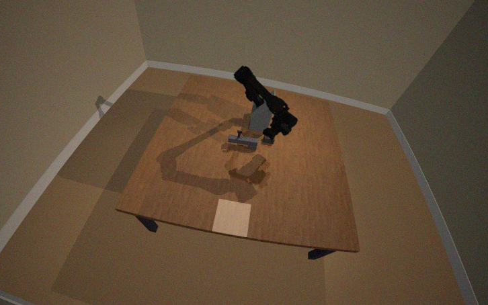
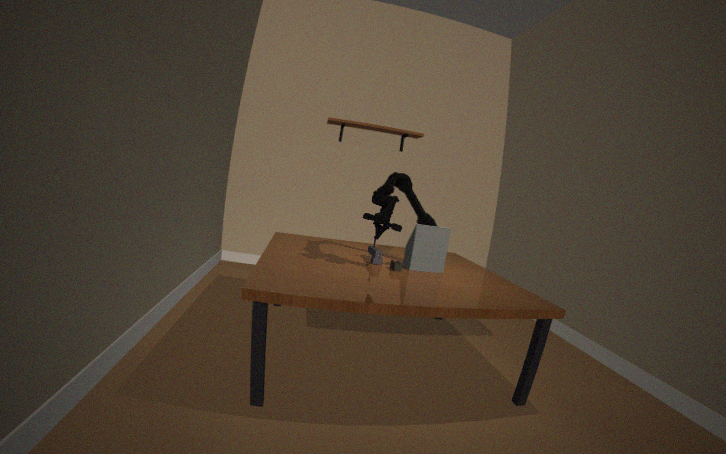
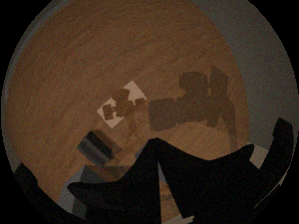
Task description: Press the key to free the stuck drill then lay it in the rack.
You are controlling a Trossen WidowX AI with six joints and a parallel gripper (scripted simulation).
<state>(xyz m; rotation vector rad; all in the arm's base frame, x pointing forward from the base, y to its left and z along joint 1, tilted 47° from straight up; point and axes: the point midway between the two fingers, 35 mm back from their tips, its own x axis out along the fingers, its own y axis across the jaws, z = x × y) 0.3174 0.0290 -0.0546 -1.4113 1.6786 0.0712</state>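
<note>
The dark drill lies 190 mm to the right of my gripper tip, 60 mm behind it and 50 mm below it. Round my gripper tip: grey block 150 mm to the right, 100 mm below, 50 mm behind.
</note>
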